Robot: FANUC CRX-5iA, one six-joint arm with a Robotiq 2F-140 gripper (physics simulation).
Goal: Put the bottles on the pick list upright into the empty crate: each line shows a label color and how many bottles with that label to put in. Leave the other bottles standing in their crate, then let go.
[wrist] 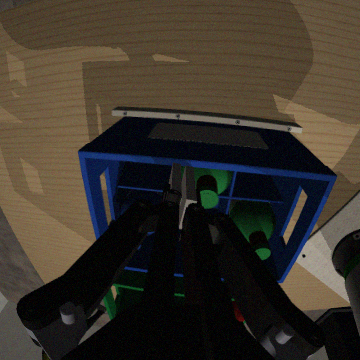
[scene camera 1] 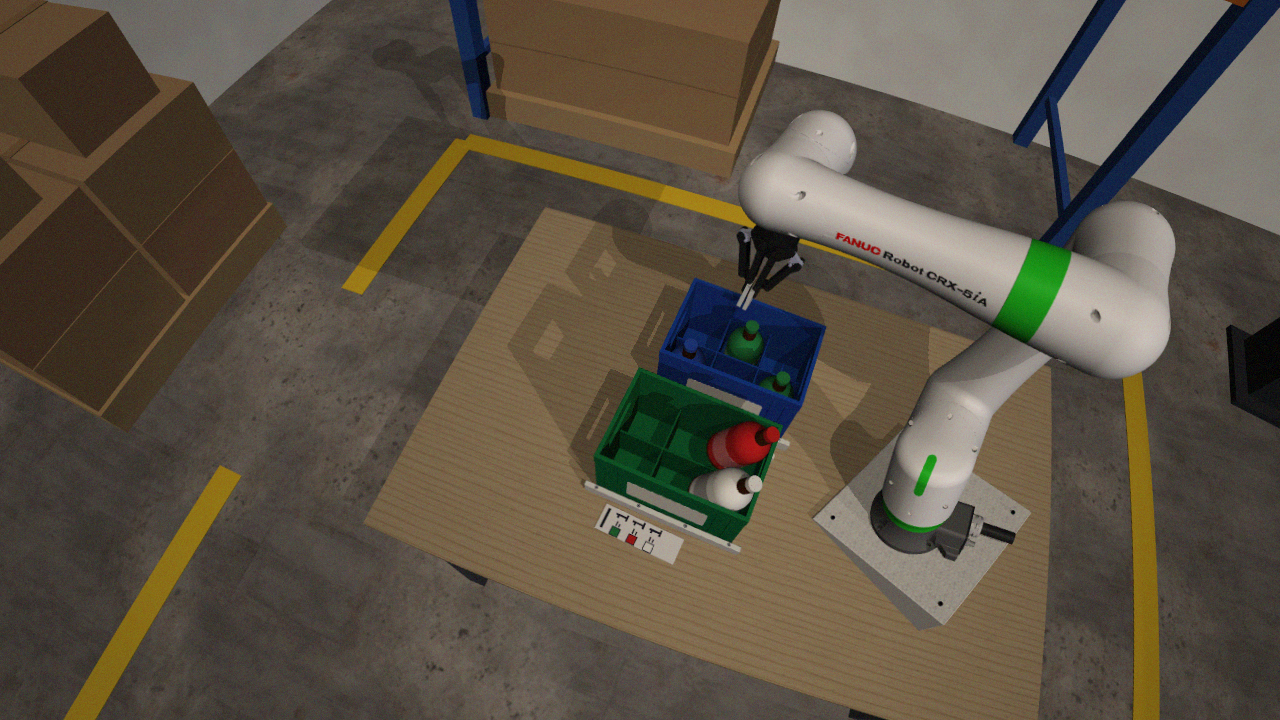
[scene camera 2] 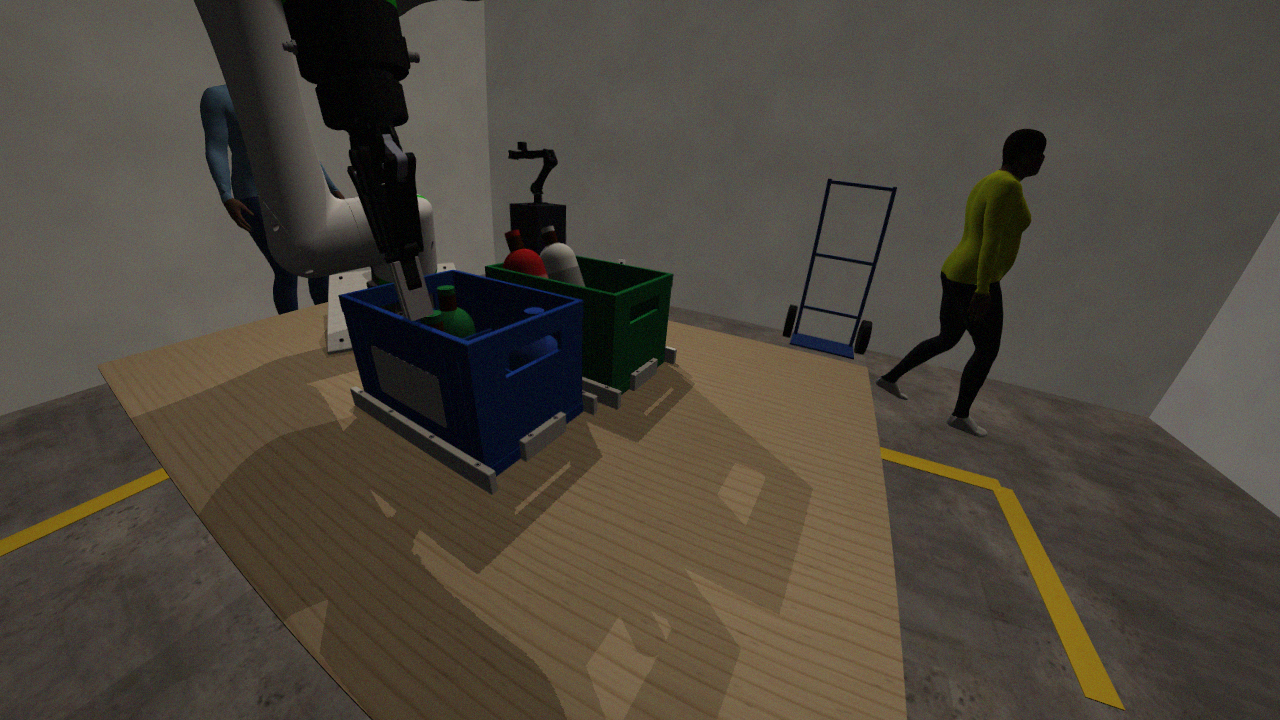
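Where they show: gripper, between the fingertips: (wrist: 179, 176) (scene camera 1: 743, 303) (scene camera 2: 419, 316); arm's base, origin of its link: (scene camera 1: 909, 518).
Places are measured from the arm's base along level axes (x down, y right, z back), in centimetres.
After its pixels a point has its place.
Observation:
My gripper (scene camera 1: 744, 298) {z -46.3, x -12.8, y 19.8 cm} (scene camera 2: 413, 300) {z -46.3, x -12.8, y 19.8 cm} (wrist: 179, 176) {z -46.3, x -12.8, y 19.8 cm} is shut and empty, its tips at the back rim of the blue crate (scene camera 1: 787, 412) {z -30.1, x -8.6, y 4.5 cm} (scene camera 2: 537, 402) {z -56.5, x -1.7, y 11.6 cm} (wrist: 300, 157) {z -32.8, x -8.9, y 22.8 cm}, beside a green bottle's neck in the wrist view. That green bottle (scene camera 1: 743, 344) {z -43.1, x -7.7, y 14.5 cm} (wrist: 220, 179) {z -41.2, x -7.9, y 17.5 cm} stands in the back row. Another green bottle (scene camera 1: 775, 386) {z -34.1, x -9.4, y 8.0 cm} (wrist: 252, 219) {z -34.8, x -7.2, y 11.5 cm} is at the front right. A blue bottle (scene camera 1: 690, 350) {z -51.0, x -11.5, y 5.9 cm} (scene camera 2: 538, 346) {z -53.5, x -7.5, y 8.4 cm} is at the left. In the green crate (scene camera 1: 610, 462) {z -53.1, x -12.8, y -20.7 cm} (scene camera 2: 640, 344) {z -56.7, x -2.5, y -10.9 cm}, a red bottle (scene camera 1: 738, 445) {z -35.6, x -14.3, y -8.4 cm} (scene camera 2: 525, 262) {z -36.7, x -13.9, y -4.2 cm} and a white bottle (scene camera 1: 729, 488) {z -33.9, x -15.4, y -16.4 cm} (scene camera 2: 563, 262) {z -36.7, x -12.6, y -13.3 cm} lean toward the robot's side.
The pick list (scene camera 1: 664, 546) {z -39.5, x 4.6, y -24.8 cm} shows green 1, red 1, white 1. It lies on the wooden table (scene camera 1: 501, 420) {z -79.9, x 4.7, y -18.1 cm} before the green crate. Pale rails (scene camera 1: 662, 516) (scene camera 2: 425, 437) {z -47.8, x 1.8, y 22.7 cm} (wrist: 207, 119) {z -43.7, x 1.7, y 22.4 cm} border the crates. The robot base plate (scene camera 1: 935, 582) {z 7.1, x -3.3, y -10.7 cm} stands at the right in camera 1.

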